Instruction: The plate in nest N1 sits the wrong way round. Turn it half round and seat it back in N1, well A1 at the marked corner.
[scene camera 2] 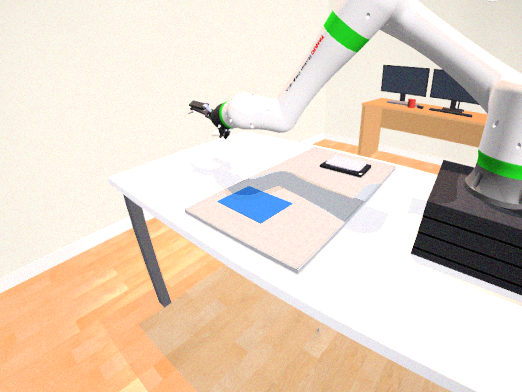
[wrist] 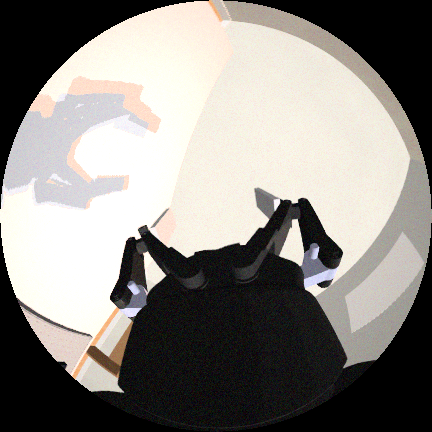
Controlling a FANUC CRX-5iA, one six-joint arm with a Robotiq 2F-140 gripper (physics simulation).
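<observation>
A white plate (scene camera 2: 346, 163) lies flat in a low black nest (scene camera 2: 340, 171) on the far part of the beige board in the scene view. A small light mark shows at the nest's near right corner. The well labels and the plate's marked corner are too small to read. My gripper (scene camera 2: 204, 123) (wrist: 213, 206) is open, its fingers wide apart with no object between them. It is raised above the table's far left part, well away from the nest, and points sideways toward the wall. The plate cannot be made out in the wrist view.
The beige board (scene camera 2: 295, 250) (wrist: 52, 337) lies on the white table (scene camera 2: 350, 290) (wrist: 65, 255). A blue square (scene camera 2: 255, 205) is on its near left part. The arm's black pedestal (scene camera 2: 465, 240) stands at the right. A desk (scene camera 2: 425, 120) with monitors stands behind.
</observation>
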